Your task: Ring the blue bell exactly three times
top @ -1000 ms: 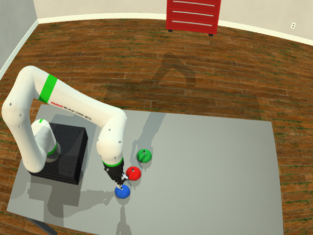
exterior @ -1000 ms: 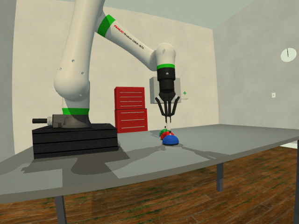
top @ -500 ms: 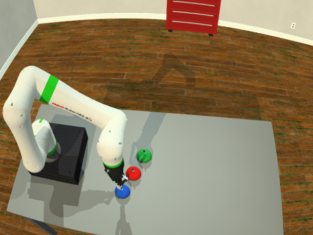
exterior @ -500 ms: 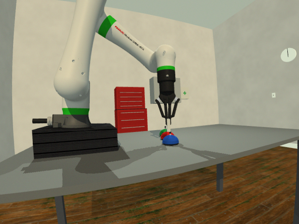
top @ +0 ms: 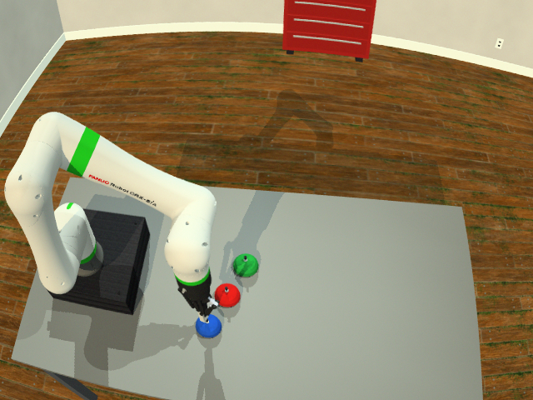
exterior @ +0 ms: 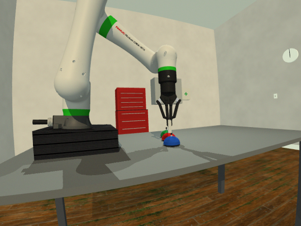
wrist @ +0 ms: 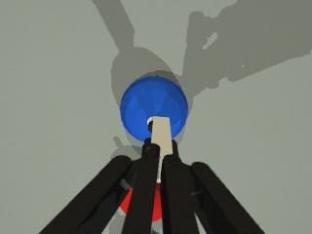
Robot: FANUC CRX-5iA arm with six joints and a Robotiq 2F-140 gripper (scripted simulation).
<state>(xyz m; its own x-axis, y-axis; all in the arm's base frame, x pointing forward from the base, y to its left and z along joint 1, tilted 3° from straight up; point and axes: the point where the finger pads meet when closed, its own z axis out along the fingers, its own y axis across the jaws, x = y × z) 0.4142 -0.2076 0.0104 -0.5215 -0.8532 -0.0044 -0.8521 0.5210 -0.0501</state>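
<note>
My gripper is now 6 cm above the blue bell and 1 cm short of it. The rest, counted from my hand: red bell: 11 cm to the left, 7 cm ahead, 6 cm below; green bell: 22 cm to the left, 14 cm ahead, 6 cm below.
</note>
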